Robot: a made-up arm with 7 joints.
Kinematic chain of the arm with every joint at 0, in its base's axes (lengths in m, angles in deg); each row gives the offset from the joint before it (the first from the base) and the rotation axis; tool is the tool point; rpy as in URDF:
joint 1: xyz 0 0 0 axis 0.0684 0.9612 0.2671
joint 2: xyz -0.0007 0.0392 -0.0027 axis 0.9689 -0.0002 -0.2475
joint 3: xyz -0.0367 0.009 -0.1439 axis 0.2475 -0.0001 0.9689
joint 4: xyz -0.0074 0 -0.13 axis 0.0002 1 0
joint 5: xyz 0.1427 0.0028 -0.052 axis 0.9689 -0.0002 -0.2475
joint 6: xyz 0.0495 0 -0.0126 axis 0.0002 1 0
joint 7: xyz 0.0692 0 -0.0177 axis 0.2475 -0.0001 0.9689
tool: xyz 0 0 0 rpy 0 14.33 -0.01
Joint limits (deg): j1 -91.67..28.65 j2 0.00..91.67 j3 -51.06..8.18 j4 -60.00..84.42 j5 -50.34..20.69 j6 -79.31..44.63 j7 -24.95..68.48
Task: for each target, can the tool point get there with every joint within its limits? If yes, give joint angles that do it. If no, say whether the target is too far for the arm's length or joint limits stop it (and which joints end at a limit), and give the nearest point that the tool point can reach.
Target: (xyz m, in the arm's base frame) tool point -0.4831 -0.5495 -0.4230
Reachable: no: too far | nearest point -0.2335 -0.1254 -0.4235 | short by 0.492 m
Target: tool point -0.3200 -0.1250 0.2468
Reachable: no: joint limits stop it (at a limit: joint 1, joint 2, joint 3, joint 4, joint 5) | nearest point -0.0038 0.0581 0.1612 | short by 0.375 m
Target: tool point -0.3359 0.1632 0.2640
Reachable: no: joint limits stop it (at a limit: joint 1, joint 2, joint 3, joint 5) | nearest point -0.0025 0.1128 0.1926 | short by 0.345 m
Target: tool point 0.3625 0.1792 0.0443
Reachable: yes | joints -45.76 67.14 -6.57 -14.31 -18.60 17.84 53.90
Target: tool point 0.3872 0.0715 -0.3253
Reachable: yes | joints -37.55 21.11 -24.50 41.14 -34.74 -26.79 36.37
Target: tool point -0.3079 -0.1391 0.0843
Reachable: no: joint limits stop it (at a limit: joint 1, joint 2, joint 3, joint 4, joint 5) | nearest point 0.0327 -0.1046 0.0589 | short by 0.343 m
